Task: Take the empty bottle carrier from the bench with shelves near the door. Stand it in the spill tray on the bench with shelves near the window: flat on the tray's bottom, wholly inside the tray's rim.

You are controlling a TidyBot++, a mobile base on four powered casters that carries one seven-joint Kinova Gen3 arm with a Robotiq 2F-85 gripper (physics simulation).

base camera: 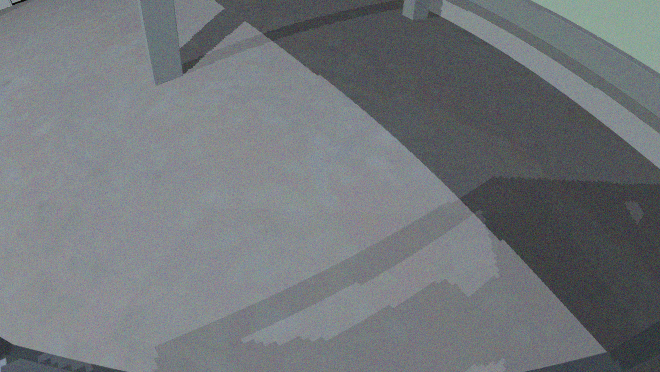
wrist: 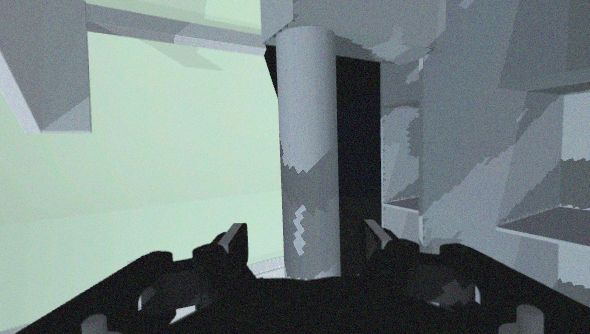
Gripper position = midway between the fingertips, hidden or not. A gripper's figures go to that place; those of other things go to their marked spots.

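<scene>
Gripper (wrist: 303, 238), 17 cm from the lens. Grey bottle carrier (wrist: 477, 111), 23 cm from the lens.
</scene>
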